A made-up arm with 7 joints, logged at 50 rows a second.
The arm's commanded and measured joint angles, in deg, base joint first. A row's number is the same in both.
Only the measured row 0 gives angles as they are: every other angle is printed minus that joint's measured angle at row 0.
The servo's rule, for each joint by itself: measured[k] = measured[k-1] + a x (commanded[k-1-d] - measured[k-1]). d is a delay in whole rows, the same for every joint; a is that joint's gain. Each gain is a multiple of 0.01, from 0.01 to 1. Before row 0 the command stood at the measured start. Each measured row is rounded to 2 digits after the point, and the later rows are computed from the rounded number. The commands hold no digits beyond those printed.
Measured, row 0: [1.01, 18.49, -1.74, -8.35, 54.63, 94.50, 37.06]
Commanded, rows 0 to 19: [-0.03, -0.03, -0.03, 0.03, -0.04, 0.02, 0.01]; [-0.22, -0.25, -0.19, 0.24, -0.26, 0.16, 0.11]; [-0.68, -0.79, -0.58, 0.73, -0.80, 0.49, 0.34]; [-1.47, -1.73, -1.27, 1.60, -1.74, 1.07, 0.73]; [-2.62, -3.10, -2.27, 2.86, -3.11, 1.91, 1.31]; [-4.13, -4.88, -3.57, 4.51, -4.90, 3.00, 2.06]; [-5.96, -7.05, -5.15, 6.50, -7.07, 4.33, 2.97]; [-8.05, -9.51, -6.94, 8.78, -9.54, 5.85, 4.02]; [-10.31, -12.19, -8.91, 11.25, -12.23, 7.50, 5.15]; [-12.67, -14.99, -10.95, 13.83, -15.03, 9.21, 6.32]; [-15.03, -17.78, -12.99, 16.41, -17.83, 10.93, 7.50]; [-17.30, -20.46, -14.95, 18.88, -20.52, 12.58, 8.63]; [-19.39, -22.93, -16.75, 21.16, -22.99, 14.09, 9.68]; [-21.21, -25.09, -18.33, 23.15, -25.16, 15.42, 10.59]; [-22.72, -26.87, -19.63, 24.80, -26.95, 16.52, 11.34]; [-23.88, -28.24, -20.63, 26.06, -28.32, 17.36, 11.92]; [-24.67, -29.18, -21.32, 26.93, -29.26, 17.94, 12.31]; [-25.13, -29.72, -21.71, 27.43, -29.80, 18.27, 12.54]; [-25.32, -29.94, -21.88, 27.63, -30.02, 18.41, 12.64]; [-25.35, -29.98, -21.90, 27.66, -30.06, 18.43, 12.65]
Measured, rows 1 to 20: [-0.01, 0.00, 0.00, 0.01, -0.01, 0.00, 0.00]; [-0.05, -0.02, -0.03, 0.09, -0.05, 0.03, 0.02]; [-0.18, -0.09, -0.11, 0.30, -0.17, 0.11, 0.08]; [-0.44, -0.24, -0.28, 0.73, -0.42, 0.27, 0.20]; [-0.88, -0.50, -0.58, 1.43, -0.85, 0.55, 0.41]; [-1.53, -0.89, -1.03, 2.45, -1.50, 0.97, 0.72]; [-2.42, -1.44, -1.65, 3.79, -2.39, 1.54, 1.15]; [-3.55, -2.17, -2.44, 5.44, -3.53, 2.27, 1.70]; [-4.90, -3.07, -3.41, 7.36, -4.92, 3.16, 2.36]; [-6.45, -4.14, -4.54, 9.50, -6.54, 4.19, 3.11]; [-8.17, -5.37, -5.81, 11.78, -8.35, 5.34, 3.94]; [-10.00, -6.73, -7.18, 14.12, -10.30, 6.57, 4.83]; [-11.88, -8.19, -8.62, 16.44, -12.33, 7.85, 5.75]; [-13.75, -9.71, -10.08, 18.65, -14.38, 9.14, 6.67]; [-15.54, -11.25, -11.51, 20.68, -16.39, 10.39, 7.56]; [-17.21, -12.78, -12.88, 22.46, -18.30, 11.57, 8.39]; [-18.70, -14.26, -14.15, 23.94, -20.05, 12.65, 9.13]; [-19.99, -15.65, -15.28, 25.09, -21.61, 13.61, 9.78]; [-21.06, -16.94, -16.27, 25.93, -22.96, 14.43, 10.32]; [-21.92, -18.11, -17.11, 26.50, -24.10, 15.11, 10.76]
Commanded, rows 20 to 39: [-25.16, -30.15, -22.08, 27.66, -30.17, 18.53, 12.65]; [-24.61, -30.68, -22.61, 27.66, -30.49, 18.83, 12.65]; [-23.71, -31.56, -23.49, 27.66, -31.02, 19.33, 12.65]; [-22.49, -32.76, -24.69, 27.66, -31.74, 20.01, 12.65]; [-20.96, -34.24, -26.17, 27.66, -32.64, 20.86, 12.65]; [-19.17, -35.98, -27.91, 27.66, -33.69, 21.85, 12.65]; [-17.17, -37.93, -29.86, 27.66, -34.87, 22.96, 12.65]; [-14.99, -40.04, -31.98, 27.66, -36.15, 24.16, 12.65]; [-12.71, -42.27, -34.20, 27.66, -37.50, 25.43, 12.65]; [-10.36, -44.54, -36.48, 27.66, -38.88, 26.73, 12.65]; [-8.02, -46.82, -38.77, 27.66, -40.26, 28.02, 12.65]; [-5.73, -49.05, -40.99, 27.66, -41.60, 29.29, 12.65]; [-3.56, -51.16, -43.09, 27.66, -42.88, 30.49, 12.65]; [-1.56, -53.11, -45.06, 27.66, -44.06, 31.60, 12.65]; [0.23, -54.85, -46.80, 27.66, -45.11, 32.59, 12.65]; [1.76, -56.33, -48.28, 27.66, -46.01, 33.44, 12.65]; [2.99, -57.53, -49.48, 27.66, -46.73, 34.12, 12.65]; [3.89, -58.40, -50.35, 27.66, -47.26, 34.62, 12.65]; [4.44, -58.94, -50.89, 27.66, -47.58, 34.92, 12.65]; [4.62, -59.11, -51.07, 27.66, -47.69, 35.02, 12.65]
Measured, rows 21 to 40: [-22.57, -19.19, -17.86, 26.88, -25.07, 15.69, 11.12]; [-22.98, -20.22, -18.57, 27.14, -25.94, 16.22, 11.41]; [-23.13, -21.24, -19.31, 27.31, -26.75, 16.75, 11.65]; [-23.00, -22.28, -20.12, 27.43, -27.55, 17.30, 11.84]; [-22.59, -23.36, -21.03, 27.51, -28.36, 17.91, 11.99]; [-21.91, -24.50, -22.06, 27.56, -29.21, 18.58, 12.12]; [-20.96, -25.71, -23.23, 27.59, -30.12, 19.32, 12.22]; [-19.77, -27.00, -24.54, 27.61, -31.08, 20.14, 12.30]; [-18.36, -28.37, -25.99, 27.63, -32.11, 21.04, 12.37]; [-16.76, -29.83, -27.56, 27.64, -33.19, 22.01, 12.42]; [-15.01, -31.36, -29.24, 27.65, -34.32, 23.03, 12.46]; [-13.15, -32.95, -31.00, 27.65, -35.48, 24.09, 12.50]; [-11.23, -34.59, -32.81, 27.65, -36.66, 25.18, 12.53]; [-9.30, -36.26, -34.65, 27.65, -37.84, 26.27, 12.55]; [-7.39, -37.93, -36.47, 27.65, -39.00, 27.34, 12.57]; [-5.56, -39.59, -38.24, 27.65, -40.12, 28.38, 12.59]; [-3.85, -41.20, -39.93, 27.65, -41.18, 29.36, 12.60]; [-2.30, -42.75, -41.49, 27.65, -42.15, 30.25, 12.61]; [-0.95, -44.21, -42.90, 27.65, -43.02, 31.04, 12.62]; [0.16, -45.55, -44.13, 27.65, -43.77, 31.72, 12.63]
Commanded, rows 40 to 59: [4.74, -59.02, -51.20, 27.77, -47.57, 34.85, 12.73]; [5.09, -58.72, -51.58, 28.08, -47.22, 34.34, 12.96]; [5.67, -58.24, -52.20, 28.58, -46.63, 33.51, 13.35]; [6.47, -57.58, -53.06, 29.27, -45.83, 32.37, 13.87]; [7.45, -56.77, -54.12, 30.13, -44.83, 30.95, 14.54]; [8.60, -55.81, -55.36, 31.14, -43.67, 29.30, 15.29]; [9.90, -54.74, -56.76, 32.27, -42.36, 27.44, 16.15]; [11.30, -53.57, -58.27, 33.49, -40.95, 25.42, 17.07]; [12.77, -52.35, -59.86, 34.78, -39.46, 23.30, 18.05]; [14.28, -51.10, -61.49, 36.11, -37.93, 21.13, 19.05]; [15.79, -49.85, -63.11, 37.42, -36.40, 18.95, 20.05]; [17.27, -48.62, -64.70, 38.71, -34.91, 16.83, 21.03]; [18.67, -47.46, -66.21, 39.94, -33.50, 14.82, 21.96]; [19.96, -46.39, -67.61, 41.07, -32.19, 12.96, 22.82]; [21.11, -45.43, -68.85, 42.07, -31.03, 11.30, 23.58]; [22.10, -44.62, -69.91, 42.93, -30.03, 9.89, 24.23]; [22.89, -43.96, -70.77, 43.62, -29.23, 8.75, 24.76]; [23.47, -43.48, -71.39, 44.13, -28.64, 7.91, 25.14]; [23.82, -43.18, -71.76, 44.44, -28.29, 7.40, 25.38]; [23.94, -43.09, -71.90, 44.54, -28.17, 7.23, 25.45]
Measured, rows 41 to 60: [1.08, -46.76, -45.19, 27.69, -44.38, 32.25, 12.65]; [1.88, -47.84, -46.15, 27.82, -44.83, 32.61, 12.71]; [2.64, -48.78, -47.06, 28.07, -45.12, 32.76, 12.83]; [3.41, -49.57, -47.96, 28.47, -45.23, 32.69, 13.03]; [4.22, -50.22, -48.88, 29.02, -45.17, 32.39, 13.32]; [5.10, -50.72, -49.85, 29.72, -44.93, 31.86, 13.69]; [6.06, -51.08, -50.89, 30.56, -44.52, 31.11, 14.16]; [7.11, -51.30, -52.00, 31.53, -43.95, 30.14, 14.71]; [8.24, -51.39, -53.18, 32.60, -43.23, 28.98, 15.34]; [9.45, -51.36, -54.43, 33.76, -42.38, 27.65, 16.04]; [10.72, -51.22, -55.73, 34.97, -41.42, 26.17, 16.80]; [12.03, -50.99, -57.08, 36.20, -40.38, 24.58, 17.60]; [13.36, -50.67, -58.45, 37.43, -39.28, 22.92, 18.43]; [14.68, -50.28, -59.82, 38.63, -38.15, 21.23, 19.26]; [15.97, -49.84, -61.17, 39.77, -37.01, 19.54, 20.08]; [17.20, -49.37, -62.48, 40.81, -35.89, 17.90, 20.87]; [18.34, -48.88, -63.72, 41.74, -34.82, 16.34, 21.61]; [19.37, -48.39, -64.87, 42.53, -33.83, 14.91, 22.28]; [20.26, -47.92, -65.90, 43.16, -32.94, 13.63, 22.87]; [21.00, -47.49, -66.80, 43.62, -32.18, 12.54, 23.36]
